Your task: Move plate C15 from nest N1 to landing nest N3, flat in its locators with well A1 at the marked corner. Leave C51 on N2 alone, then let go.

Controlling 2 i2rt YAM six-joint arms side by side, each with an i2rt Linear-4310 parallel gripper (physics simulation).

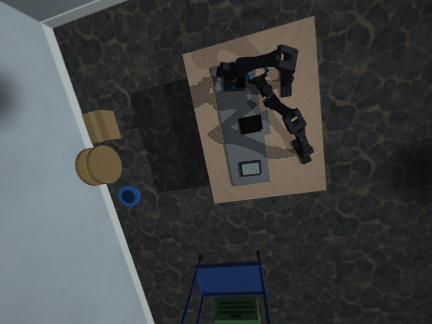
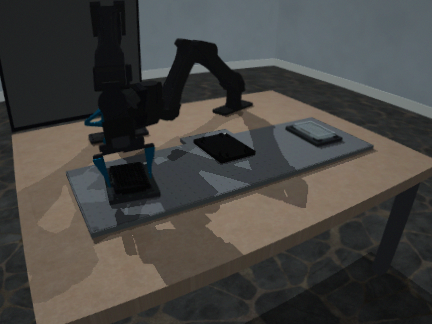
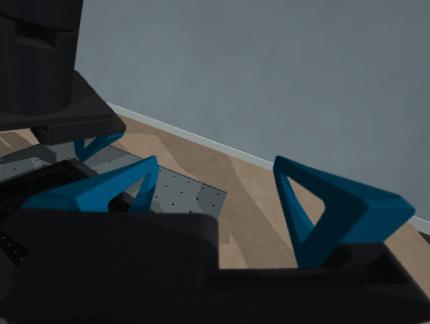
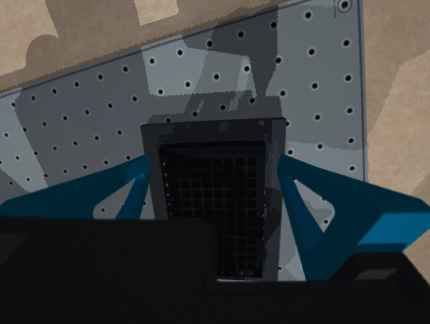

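Note:
A dark gridded plate point(image 2: 130, 176) point(image 4: 225, 190) sits in a black nest point(image 2: 135, 196) point(image 4: 215, 131). My right gripper point(image 2: 129, 178) point(image 4: 214, 162) is open, pointing down, with one blue finger on each side of the plate and gaps to its sides. My left gripper point(image 1: 257, 73) point(image 3: 215, 162) is open and empty, beside the right arm's wrist. A flat black nest point(image 1: 250, 124) point(image 2: 223, 146) lies mid-board, with no plate visible on it. A pale plate point(image 1: 250, 168) point(image 2: 316, 128) rests in a nest at the far end. Labels and the A1 corner cannot be read.
The nests stand on a grey perforated board point(image 1: 240, 105) point(image 2: 170, 195) on the wooden table point(image 1: 300, 175) point(image 2: 210, 270). The two arms are close together near the dark plate. A blue cart point(image 1: 230, 265) stands on the floor away from the table.

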